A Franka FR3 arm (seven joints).
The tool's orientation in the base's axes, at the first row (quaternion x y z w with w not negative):
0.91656, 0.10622, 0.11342, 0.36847
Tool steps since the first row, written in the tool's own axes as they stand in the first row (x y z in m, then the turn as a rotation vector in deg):
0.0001, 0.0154, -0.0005, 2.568, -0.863, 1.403
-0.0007, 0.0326, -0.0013, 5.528, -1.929, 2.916
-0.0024, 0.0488, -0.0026, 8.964, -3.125, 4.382
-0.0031, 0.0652, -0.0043, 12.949, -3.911, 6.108
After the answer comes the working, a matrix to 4 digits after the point.
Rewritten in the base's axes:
0.0017, -0.0105, 0.0111, 2.750, 0.410, -1.257
0.0026, -0.0224, 0.0236, 5.881, 1.001, -2.682
0.0024, -0.0334, 0.0357, 9.438, 1.846, -4.103
0.0031, -0.0441, 0.0482, 13.637, 2.386, -5.350

The tool's axes in the first row as the columns of a matrix, in the base's axes (rounded; the answer above uses it unrounded):
0.9517, 0.1111, 0.2862
0.2783, -0.7059, -0.6514
0.1296, 0.6995, -0.7027

